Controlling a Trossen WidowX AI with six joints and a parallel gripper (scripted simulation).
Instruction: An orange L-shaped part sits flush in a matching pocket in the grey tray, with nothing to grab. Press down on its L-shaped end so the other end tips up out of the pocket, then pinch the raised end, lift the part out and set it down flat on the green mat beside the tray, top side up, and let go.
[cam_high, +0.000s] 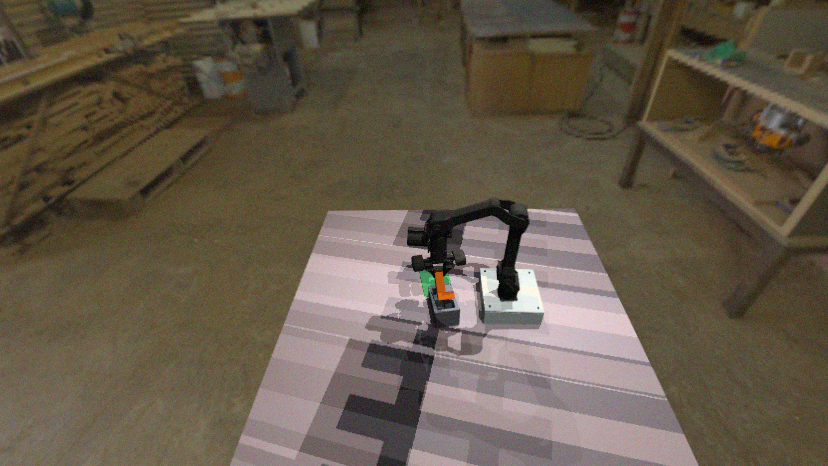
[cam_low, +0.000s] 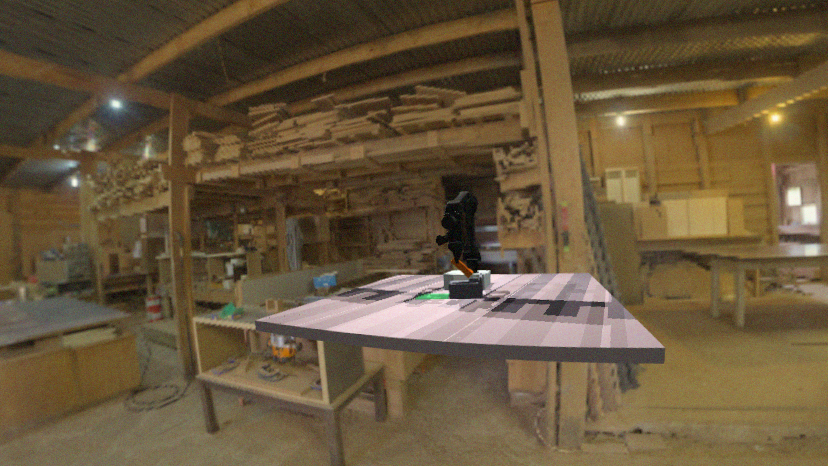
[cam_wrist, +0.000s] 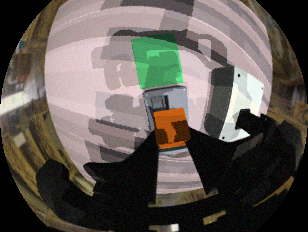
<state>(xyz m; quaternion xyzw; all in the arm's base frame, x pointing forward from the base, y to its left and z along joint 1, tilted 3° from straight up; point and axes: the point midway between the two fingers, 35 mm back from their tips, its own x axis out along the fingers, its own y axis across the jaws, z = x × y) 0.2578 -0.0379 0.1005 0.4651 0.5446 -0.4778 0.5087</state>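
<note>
The green mat lies 17 cm below my gripper tip and 12 cm to the right of it. Also, from my gripper tip: orange L-shaped part: 3 cm to the left, 3 cm below, 2 cm behind.
</note>
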